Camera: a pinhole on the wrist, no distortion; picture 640 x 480 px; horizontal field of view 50.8 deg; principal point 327.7 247.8 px. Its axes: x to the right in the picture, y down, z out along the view. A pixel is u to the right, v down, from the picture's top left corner.
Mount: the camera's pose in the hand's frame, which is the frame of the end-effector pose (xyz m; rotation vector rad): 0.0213 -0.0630 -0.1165 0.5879 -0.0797 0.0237
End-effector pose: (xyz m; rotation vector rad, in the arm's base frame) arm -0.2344 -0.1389 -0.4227 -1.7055 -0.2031 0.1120
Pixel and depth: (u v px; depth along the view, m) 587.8 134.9 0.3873
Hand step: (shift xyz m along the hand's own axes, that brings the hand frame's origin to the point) 0.1467 -0.3319 0.1810
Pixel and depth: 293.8 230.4 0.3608
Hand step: -0.0210 -0.2709 0.1760
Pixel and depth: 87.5 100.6 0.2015
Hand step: -0.0621 -0.2114 0.0203
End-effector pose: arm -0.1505 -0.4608 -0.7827 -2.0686 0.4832 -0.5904
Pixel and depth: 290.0 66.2 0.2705
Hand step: -0.0090 -0.2737 0.0662
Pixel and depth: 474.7 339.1 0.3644
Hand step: 0.0734 -0.2242 0.2194
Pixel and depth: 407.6 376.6 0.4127
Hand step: 0.0383 -0.2264 0.2733
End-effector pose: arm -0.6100 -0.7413 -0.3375 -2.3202 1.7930 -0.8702
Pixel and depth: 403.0 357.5 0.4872
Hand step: 0.0387 -0.2674 0.3358
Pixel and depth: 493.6 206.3 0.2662
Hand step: 0.0692 -0.2244 0.1005
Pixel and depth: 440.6 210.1 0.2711
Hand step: 0.0487 -0.2261 0.1036
